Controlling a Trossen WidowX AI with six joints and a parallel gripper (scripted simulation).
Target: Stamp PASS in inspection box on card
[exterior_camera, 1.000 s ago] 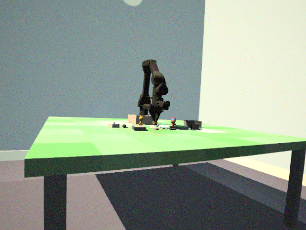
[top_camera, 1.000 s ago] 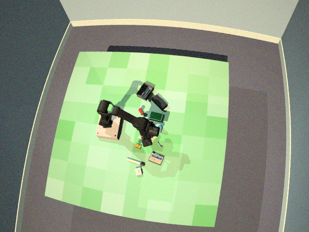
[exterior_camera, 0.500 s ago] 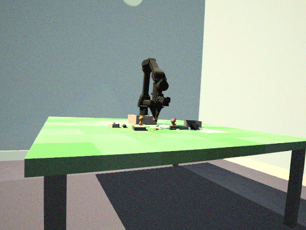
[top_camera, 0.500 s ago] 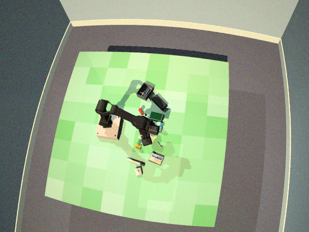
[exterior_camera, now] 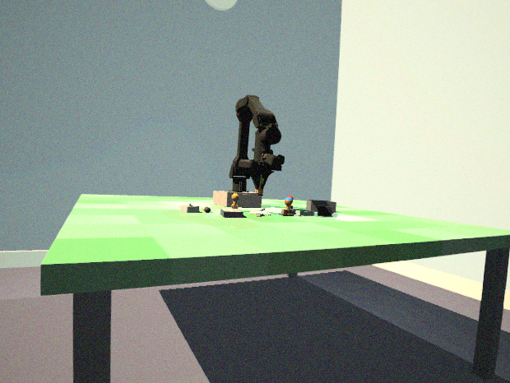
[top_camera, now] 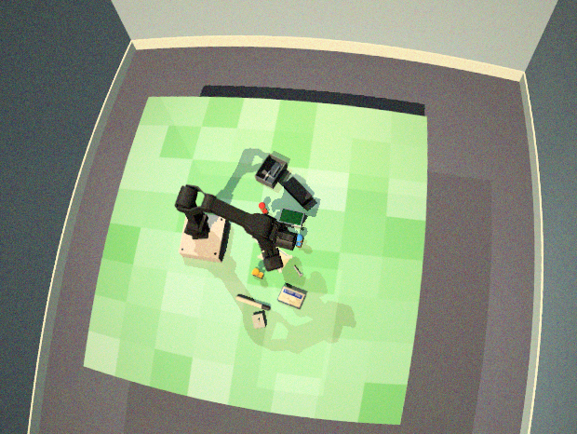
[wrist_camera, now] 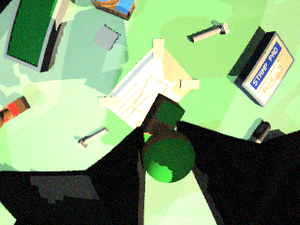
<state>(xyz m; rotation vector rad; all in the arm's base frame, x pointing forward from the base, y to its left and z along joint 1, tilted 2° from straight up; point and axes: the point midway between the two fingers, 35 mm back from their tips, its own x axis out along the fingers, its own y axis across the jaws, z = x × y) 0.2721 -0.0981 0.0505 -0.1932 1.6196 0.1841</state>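
Right now the blue-and-white pad is 160 mm to the right of my gripper tip, 70 mm below it and 60 mm ahead of it. The rest, counted from my gripper tip: cream card: 90 mm below, 10 mm ahead; orange stamp: 70 mm below, 60 mm to the right, 60 mm behind; green-knobbed stamp: right at my gripper tip.
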